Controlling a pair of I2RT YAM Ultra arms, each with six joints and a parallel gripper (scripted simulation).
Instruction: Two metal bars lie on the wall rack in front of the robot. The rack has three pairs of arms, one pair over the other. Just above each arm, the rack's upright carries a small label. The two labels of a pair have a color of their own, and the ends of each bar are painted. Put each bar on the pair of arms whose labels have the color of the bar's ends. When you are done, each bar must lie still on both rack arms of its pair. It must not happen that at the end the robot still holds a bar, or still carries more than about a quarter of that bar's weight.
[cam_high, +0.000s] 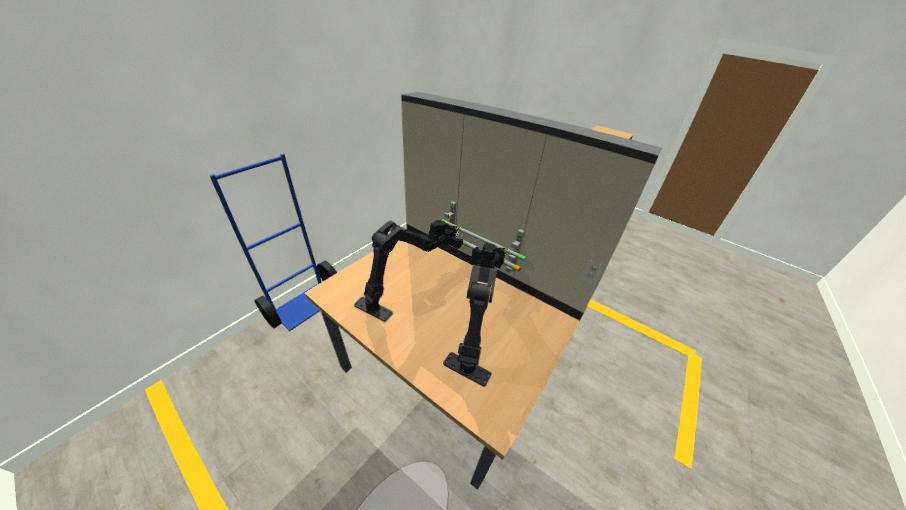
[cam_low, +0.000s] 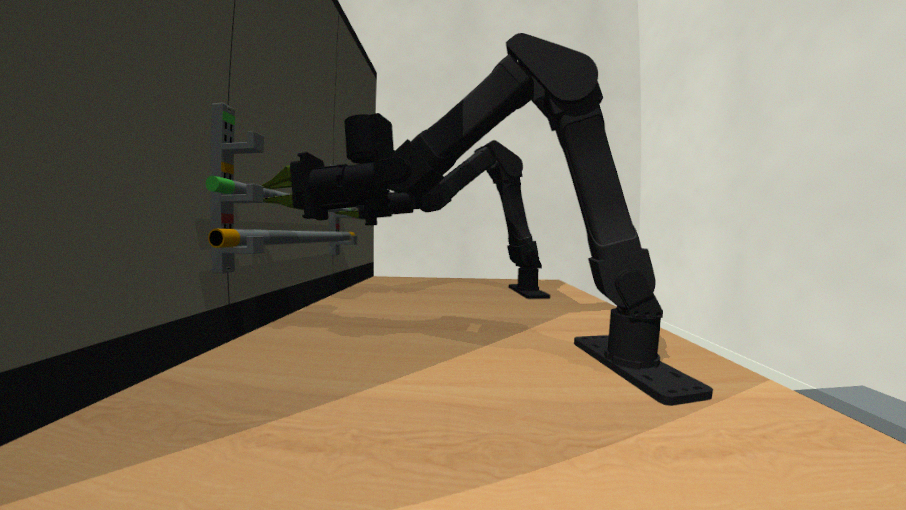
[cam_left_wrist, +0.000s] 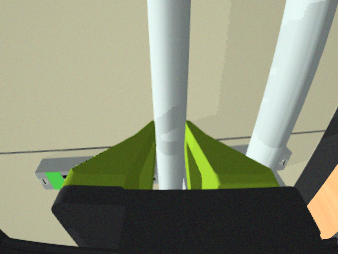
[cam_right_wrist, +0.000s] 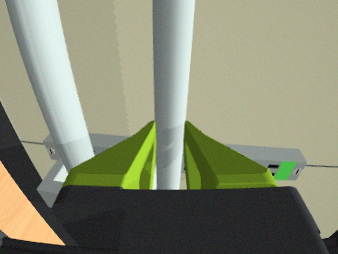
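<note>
The green-ended bar lies 10 mm ahead of my right hand and 150 mm to the left of it. The rest, counted from my right hand: orange-ended bar: 10 mm ahead, 150 mm to the left, 70 mm below; then wall panel: 110 mm ahead, 130 mm to the left, 190 mm above.
Now: left hand 150 mm to the left of the green-ended bar. Round my left hand: orange-ended bar (10 mm behind, 140 mm to the right, 70 mm below); then wall panel (100 mm ahead, 160 mm to the right, 190 mm above).
</note>
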